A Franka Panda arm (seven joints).
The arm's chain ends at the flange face. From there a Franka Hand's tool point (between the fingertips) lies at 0.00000 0.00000 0.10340 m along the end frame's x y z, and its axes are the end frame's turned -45 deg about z.
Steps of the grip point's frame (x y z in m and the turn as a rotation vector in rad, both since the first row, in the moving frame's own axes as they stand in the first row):
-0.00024, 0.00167, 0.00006, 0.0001, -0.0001, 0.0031
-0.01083, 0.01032, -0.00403, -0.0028, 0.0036, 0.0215
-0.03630, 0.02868, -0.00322, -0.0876, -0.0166, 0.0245
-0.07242, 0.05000, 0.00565, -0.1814, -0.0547, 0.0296
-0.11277, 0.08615, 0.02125, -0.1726, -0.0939, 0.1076
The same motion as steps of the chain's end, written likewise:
0.00103, 0.00135, 0.00006, 0.0000, -0.0001, 0.0031
-0.00083, 0.01501, -0.00403, 0.0006, 0.0045, 0.0215
-0.01048, 0.03828, -0.00281, -0.0737, 0.0502, 0.0245
-0.02481, 0.06927, 0.00750, -0.1669, 0.0896, 0.0296
-0.02349, 0.12103, 0.02324, -0.1884, 0.0556, 0.1076

